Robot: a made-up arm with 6 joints.
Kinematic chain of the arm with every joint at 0, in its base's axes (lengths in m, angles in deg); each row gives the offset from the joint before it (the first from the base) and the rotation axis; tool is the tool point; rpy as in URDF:
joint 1: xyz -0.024 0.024 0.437 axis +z
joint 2: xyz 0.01 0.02 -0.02 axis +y
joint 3: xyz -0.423 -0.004 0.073 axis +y
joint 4: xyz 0.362 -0.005 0.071 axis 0.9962 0 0.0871
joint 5: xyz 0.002 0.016 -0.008 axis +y
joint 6: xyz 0.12 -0.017 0.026 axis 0.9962 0 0.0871
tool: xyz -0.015 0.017 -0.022 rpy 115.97 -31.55 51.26
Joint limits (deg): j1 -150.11..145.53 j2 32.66..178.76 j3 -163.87..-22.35 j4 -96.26..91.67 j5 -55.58..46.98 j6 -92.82..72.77
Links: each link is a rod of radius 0.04 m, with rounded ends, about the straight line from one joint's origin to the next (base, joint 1, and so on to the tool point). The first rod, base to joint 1, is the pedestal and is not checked.
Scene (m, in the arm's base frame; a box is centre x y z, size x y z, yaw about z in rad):
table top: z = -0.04
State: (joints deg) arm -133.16 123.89 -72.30 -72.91 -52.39 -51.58
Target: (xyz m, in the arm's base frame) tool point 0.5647 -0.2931 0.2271
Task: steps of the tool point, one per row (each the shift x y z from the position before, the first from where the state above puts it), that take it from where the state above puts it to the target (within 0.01 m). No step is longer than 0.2 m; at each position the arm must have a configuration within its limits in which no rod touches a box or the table.
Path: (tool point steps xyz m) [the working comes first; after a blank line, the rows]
Joints at the target: -35.11 147.28 -79.80 -74.88 -55.58 -51.39
Straight joint move there: clear.

1: 0.1378 -0.0853 -0.0311
2: 0.1561 -0.0483 -0.0316
3: 0.1643 -0.0074 -0.0320
4: 0.1615 0.0343 -0.0323
5: 0.1478 0.0742 -0.0326
6: 0.1241 0.1090 -0.0329
7: 0.0921 0.1366 -0.0328

